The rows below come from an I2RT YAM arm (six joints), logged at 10 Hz.
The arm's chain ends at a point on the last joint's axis. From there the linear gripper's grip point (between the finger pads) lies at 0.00 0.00 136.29 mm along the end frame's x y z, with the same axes.
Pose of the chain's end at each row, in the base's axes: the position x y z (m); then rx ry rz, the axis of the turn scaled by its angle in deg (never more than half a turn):
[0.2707 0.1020 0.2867 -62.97 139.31 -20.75]
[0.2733 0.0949 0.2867 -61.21 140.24 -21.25]
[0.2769 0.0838 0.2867 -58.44 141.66 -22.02]
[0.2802 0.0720 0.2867 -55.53 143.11 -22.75]
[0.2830 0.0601 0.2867 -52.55 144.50 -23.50]
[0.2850 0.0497 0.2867 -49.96 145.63 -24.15]
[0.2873 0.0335 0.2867 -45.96 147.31 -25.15]
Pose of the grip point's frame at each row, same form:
[0.3383 0.0947 0.1686 -62.97 139.31 -20.75]
[0.3407 0.0858 0.1686 -61.21 140.24 -21.25]
[0.3439 0.0719 0.1686 -58.44 141.66 -22.02]
[0.3466 0.0573 0.1686 -55.53 143.11 -22.75]
[0.3487 0.0426 0.1686 -52.55 144.50 -23.50]
[0.3501 0.0298 0.1686 -49.96 145.63 -24.15]
[0.3512 0.0100 0.1686 -45.96 147.31 -25.15]

